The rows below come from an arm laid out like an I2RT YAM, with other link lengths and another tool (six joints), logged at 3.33 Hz.
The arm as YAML. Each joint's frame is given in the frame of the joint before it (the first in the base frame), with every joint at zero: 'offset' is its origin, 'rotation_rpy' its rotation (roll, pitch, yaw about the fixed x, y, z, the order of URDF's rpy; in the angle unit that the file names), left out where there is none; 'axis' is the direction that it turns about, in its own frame. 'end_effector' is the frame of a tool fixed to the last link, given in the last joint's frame.
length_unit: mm
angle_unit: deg
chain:
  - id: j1
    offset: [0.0, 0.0, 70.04]
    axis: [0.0, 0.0, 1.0]
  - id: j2
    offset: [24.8, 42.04, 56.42]
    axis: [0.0, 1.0, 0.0]
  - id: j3
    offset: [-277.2, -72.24, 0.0]
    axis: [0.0, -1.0, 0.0]
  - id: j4
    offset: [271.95, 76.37, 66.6]
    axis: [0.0, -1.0, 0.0]
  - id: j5
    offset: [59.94, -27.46, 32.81]
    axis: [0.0, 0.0, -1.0]
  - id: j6
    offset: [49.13, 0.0, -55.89]
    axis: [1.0, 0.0, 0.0]
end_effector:
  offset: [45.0, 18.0, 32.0]
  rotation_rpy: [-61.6, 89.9, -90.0]
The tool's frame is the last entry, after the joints.
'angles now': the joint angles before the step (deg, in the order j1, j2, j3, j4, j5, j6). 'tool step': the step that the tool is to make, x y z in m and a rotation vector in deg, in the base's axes. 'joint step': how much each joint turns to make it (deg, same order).
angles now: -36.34 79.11 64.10 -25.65 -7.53 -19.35
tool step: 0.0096 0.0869 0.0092 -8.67 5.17 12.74
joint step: 14.67 -4.29 -0.03 -4.96 8.04 -6.37
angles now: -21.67 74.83 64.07 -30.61 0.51 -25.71
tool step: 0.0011 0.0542 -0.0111 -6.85 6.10 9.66
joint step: 10.08 0.02 0.00 -3.51 5.97 -5.79
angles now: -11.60 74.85 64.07 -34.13 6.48 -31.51
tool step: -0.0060 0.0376 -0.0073 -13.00 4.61 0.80
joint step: 11.07 -0.02 0.00 -2.75 16.77 -1.96
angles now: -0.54 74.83 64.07 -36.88 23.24 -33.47
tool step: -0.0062 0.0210 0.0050 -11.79 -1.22 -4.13
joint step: 8.86 -0.01 0.01 -0.65 17.49 1.97
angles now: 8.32 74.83 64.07 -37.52 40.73 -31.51
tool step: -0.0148 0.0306 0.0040 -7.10 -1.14 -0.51
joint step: 9.21 -0.01 0.00 -3.48 11.75 4.11
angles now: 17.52 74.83 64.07 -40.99 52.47 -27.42
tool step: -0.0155 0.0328 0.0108 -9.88 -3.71 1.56
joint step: 9.84 0.04 -0.11 -0.16 13.40 -0.04
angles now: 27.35 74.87 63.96 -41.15 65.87 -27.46
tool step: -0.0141 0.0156 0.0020 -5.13 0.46 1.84
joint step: 4.99 -0.01 0.00 -3.02 5.26 0.06
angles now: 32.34 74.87 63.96 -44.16 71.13 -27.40
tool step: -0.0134 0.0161 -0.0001 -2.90 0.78 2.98
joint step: 4.56 0.05 0.01 -3.04 2.49 0.83
